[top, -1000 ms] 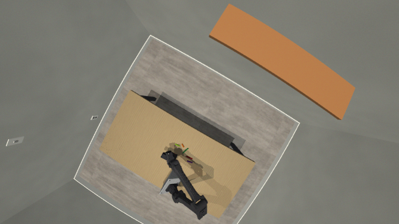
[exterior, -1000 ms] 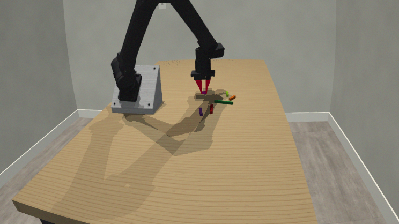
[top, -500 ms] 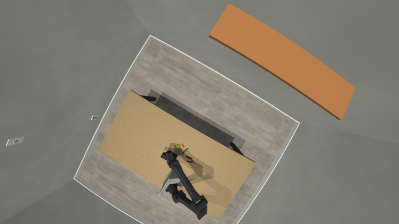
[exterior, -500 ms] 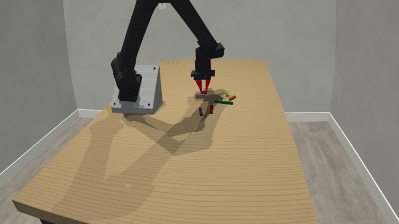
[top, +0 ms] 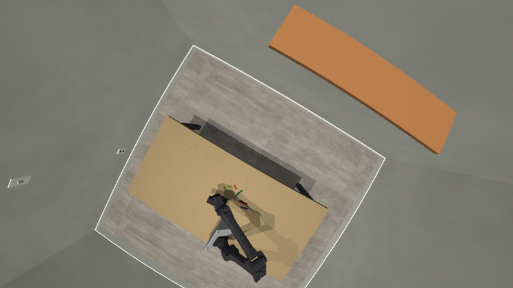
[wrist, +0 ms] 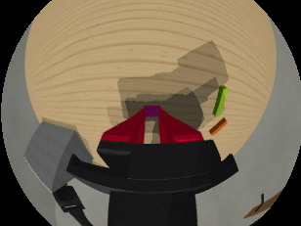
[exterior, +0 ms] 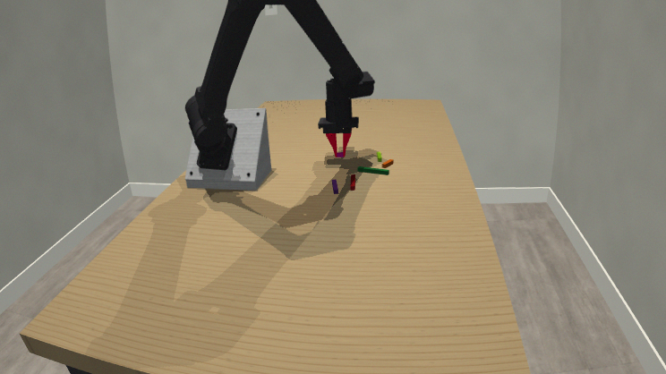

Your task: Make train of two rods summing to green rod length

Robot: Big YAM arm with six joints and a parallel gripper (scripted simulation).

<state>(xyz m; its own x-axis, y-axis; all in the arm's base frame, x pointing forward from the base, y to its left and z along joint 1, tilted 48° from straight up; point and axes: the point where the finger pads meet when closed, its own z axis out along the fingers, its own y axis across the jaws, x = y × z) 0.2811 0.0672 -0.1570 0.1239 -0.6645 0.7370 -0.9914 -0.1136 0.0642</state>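
My hand is 10 mm above the magenta rod. From my hand the other things lie so: orange rod (130 mm ahead, 20 mm to the right, 20 mm below); then lime rod (100 mm ahead, 30 mm to the left, 20 mm below); then green rod (100 mm ahead, 80 mm to the right, 20 mm below).
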